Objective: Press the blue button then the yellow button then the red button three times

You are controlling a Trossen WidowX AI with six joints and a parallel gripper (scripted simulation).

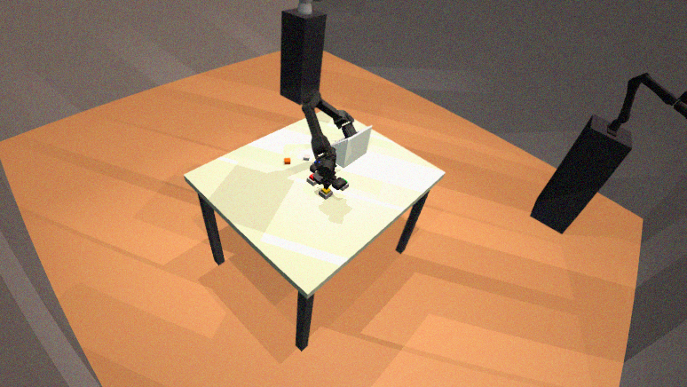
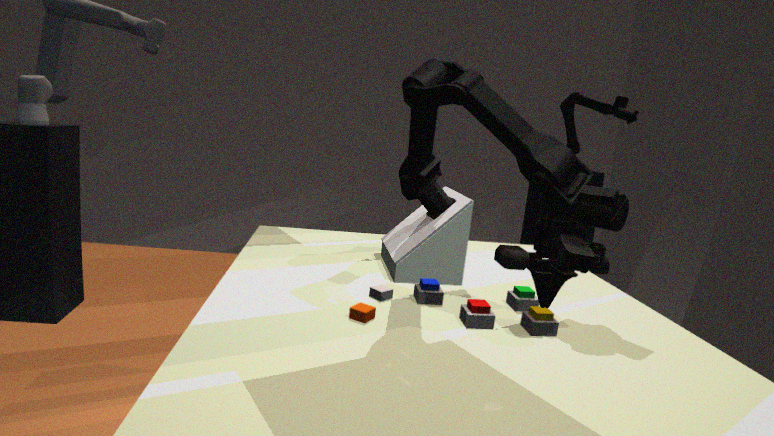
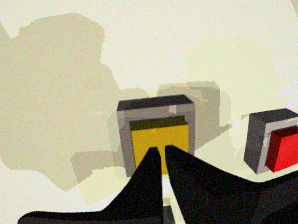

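My gripper tip is 1 cm above the yellow button. From my gripper tip the other things lie so: blue button (14 cm behind, 17 cm to the right, 1 cm below); then green button (11 cm behind, 2 cm to the left, 1 cm below); then red button (3 cm behind, 11 cm to the right, 1 cm below).
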